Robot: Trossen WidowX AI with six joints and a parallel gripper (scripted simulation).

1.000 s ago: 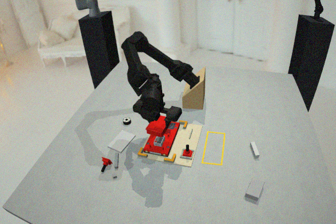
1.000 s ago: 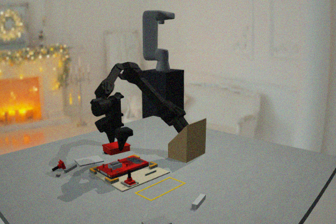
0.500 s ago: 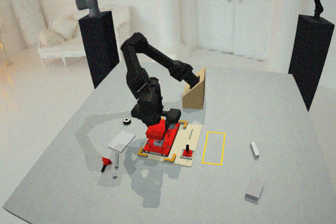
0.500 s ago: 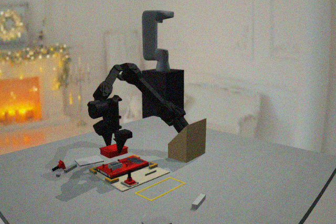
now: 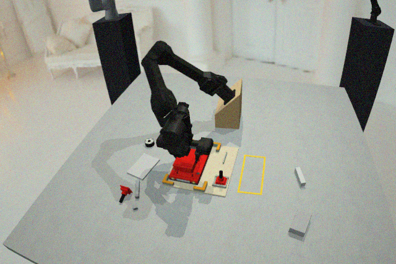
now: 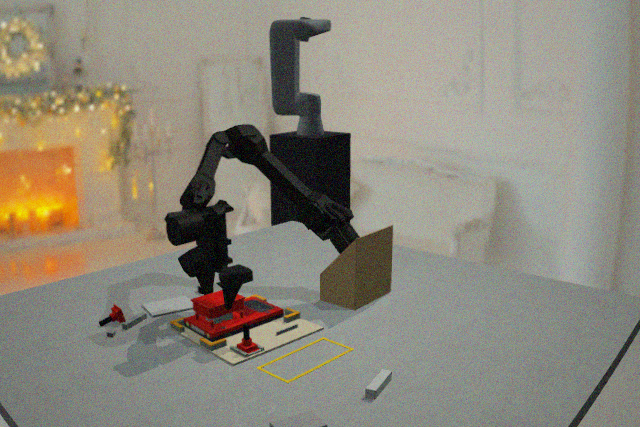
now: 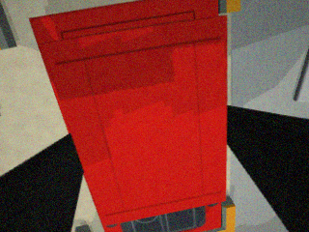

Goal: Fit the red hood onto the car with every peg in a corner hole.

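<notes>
Right now the hood is 1 cm above my gripper tip. Also, from my gripper tip: grey engine block 3 cm below, 1 cm to the left; then cream baseplate 5 cm below, 4 cm to the left, 3 cm behind.
</notes>
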